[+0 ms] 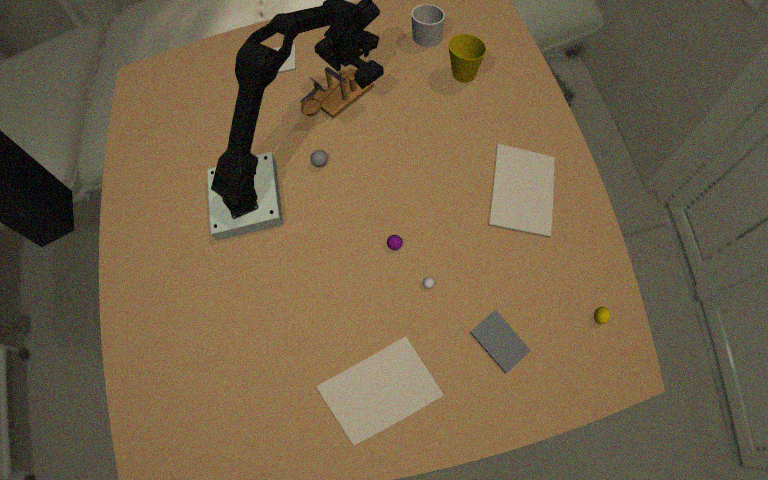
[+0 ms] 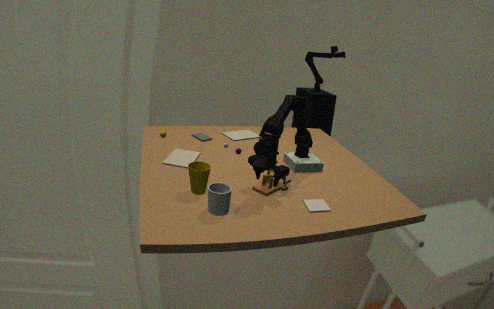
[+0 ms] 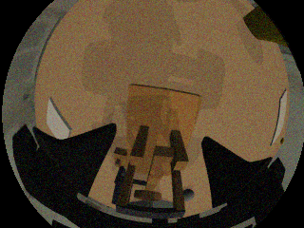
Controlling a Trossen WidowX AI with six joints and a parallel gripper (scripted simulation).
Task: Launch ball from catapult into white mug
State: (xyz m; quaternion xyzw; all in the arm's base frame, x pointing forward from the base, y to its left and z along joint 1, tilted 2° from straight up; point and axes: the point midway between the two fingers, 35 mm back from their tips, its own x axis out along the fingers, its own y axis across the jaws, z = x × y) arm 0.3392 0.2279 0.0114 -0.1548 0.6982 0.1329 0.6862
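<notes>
Right now my gripper tip is 43 cm to the left of the purple ball, 6 cm past it and 2 cm above it. Also, from my gripper tip: grey ball: 18 cm to the right, 14 cm behind, 2 cm below; then small white tile: 19 cm to the left, 15 cm behind, 4 cm below; then wooden catapult: 7 cm behind, 2 cm to the right, 1 cm above.
</notes>
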